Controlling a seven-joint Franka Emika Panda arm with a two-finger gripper.
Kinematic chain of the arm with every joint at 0, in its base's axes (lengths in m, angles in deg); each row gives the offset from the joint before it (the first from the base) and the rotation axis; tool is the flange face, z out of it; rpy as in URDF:
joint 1: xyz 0 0 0.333 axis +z
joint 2: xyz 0 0 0 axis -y
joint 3: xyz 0 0 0.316 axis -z
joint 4: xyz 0.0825 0 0 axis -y
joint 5: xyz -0.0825 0 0.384 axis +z
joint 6: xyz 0 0 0 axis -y
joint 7: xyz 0.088 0 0 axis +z
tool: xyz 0 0 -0.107 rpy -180 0 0
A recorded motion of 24 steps. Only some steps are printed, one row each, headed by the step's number.
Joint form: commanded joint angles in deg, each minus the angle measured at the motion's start. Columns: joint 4, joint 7, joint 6, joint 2, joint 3, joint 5, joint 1.
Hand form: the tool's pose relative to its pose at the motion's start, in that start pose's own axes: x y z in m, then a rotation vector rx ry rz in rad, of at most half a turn. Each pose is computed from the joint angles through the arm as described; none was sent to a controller.
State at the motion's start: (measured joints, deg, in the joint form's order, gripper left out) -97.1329 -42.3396 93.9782 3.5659 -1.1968 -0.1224 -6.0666
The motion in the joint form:
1: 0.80 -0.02 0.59 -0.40 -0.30 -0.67 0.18
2: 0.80 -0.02 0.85 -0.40 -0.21 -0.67 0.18
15: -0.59 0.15 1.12 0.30 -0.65 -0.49 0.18
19: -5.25 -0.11 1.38 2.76 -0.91 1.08 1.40
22: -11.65 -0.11 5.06 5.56 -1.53 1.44 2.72
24: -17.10 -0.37 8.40 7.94 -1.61 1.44 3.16
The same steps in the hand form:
1: 0.0004 -0.0050 -0.0038 0.0031 0.0207 -0.0088
2: 0.0013 -0.0047 -0.0042 0.0062 0.0240 -0.0073
15: -0.0048 -0.0054 0.0003 0.0030 0.0170 -0.0178
19: -0.0278 -0.0067 0.0158 -0.0015 -0.0252 -0.0364
22: -0.0509 -0.0096 0.0383 0.0011 -0.0261 -0.0677
24: -0.0631 -0.0035 0.0578 0.0025 -0.0211 -0.0706

